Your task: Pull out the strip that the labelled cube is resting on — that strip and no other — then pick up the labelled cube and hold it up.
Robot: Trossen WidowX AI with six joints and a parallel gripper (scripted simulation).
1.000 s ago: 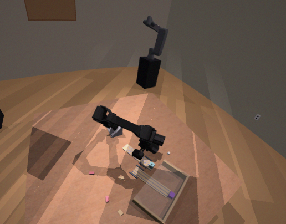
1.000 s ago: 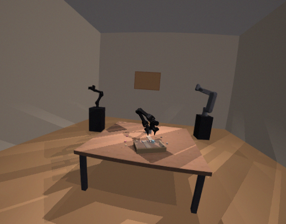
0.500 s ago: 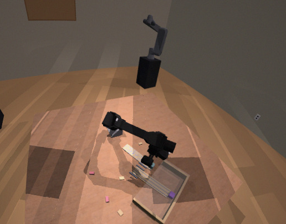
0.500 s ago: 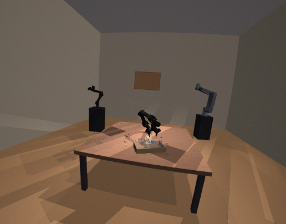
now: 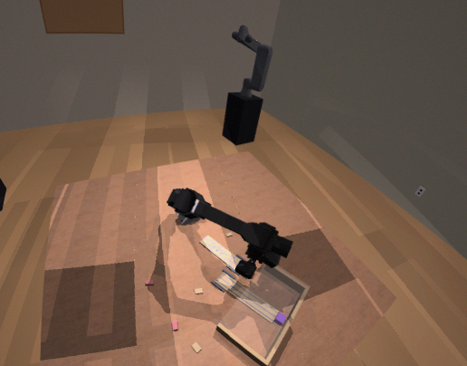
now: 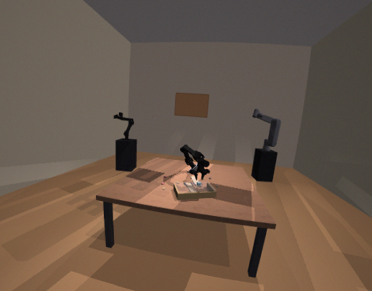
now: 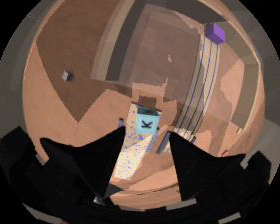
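Right now my gripper tip is 4 cm above the labelled cyan cube. Round my gripper tip: tiny white cube 18 cm to the left, 5 cm below, 1 cm behind; dotted strip 11 cm behind, 6 cm below, 2 cm to the right.
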